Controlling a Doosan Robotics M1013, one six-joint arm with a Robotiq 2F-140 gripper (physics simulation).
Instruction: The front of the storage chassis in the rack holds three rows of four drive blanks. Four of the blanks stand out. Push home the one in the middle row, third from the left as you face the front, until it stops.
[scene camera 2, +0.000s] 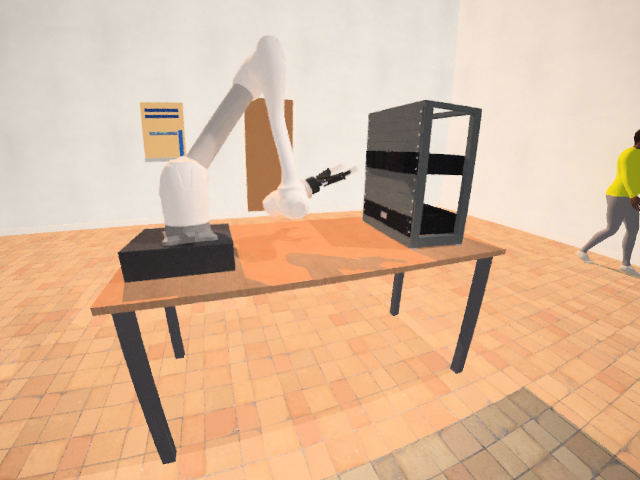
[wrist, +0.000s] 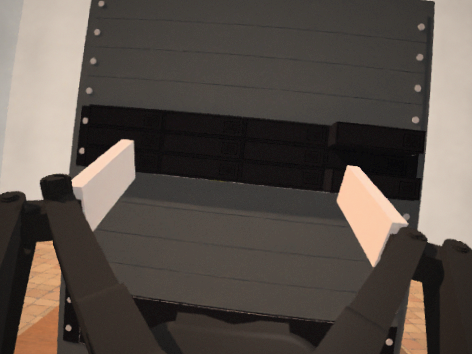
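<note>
The storage chassis is a black band across the rack's front. In the wrist view, the middle-row blank third from the left looks level with the blanks above and below it. The top-row blank at the far right stands out, as does the bottom-row blank at the far right. The middle-row blank between them sits further back. Dark shading hides small depth differences elsewhere. My gripper is open and empty, in front of the chassis and apart from it, its fingers spread widely left and right.
The rack stands at the right end of the table. Grey panels lie above and below the chassis. A lower black unit sits near the rack's base. A person is on the floor at the far right.
</note>
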